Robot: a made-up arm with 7 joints.
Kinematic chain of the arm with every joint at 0, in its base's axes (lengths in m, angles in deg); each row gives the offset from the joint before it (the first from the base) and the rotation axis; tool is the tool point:
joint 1: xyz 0 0 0.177 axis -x
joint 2: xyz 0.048 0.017 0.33 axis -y
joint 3: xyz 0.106 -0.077 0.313 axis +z
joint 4: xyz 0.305 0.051 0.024 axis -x
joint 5: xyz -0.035 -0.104 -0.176 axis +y
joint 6: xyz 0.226 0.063 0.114 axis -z
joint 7: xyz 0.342 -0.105 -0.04 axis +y
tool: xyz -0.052 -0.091 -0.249
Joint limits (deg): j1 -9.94..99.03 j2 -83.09..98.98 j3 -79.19..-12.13 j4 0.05..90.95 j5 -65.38..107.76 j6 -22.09..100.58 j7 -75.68..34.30
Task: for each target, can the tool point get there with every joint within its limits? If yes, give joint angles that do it. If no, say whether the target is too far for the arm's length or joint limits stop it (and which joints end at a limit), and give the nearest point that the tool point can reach.
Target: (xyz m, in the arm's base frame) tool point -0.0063 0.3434 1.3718
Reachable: yes | joints 57.25 -23.72 -70.64 79.97 36.72 12.86 -14.13
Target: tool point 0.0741 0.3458 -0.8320
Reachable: no: joint limits stop it (at a limit: joint 1, joint 2, joint 3, joint 4, joint 6, joint 7) | nearest point 0.0913 -0.0952 -0.6750 | short by 0.468 m
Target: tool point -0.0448 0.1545 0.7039
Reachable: yes | joints 63.31 -65.49 -40.62 8.67 93.71 41.16 5.11
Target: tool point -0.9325 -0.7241 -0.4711
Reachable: no: joint limits stop it (at a limit: joint 1, joint 2, joint 3, joint 4, joint 7) | nearest point -0.7025 -0.6366 -0.2200 | short by 0.352 m
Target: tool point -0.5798 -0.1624 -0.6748
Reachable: no: joint limits stop it (at a limit: joint 1, joint 2, joint 3, joint 4, joint 7) | nearest point -0.4814 -0.2284 -0.3658 | short by 0.331 m
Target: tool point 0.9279 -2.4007 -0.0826
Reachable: no: too far | nearest point 0.6056 -1.1854 0.1941 | short by 1.287 m
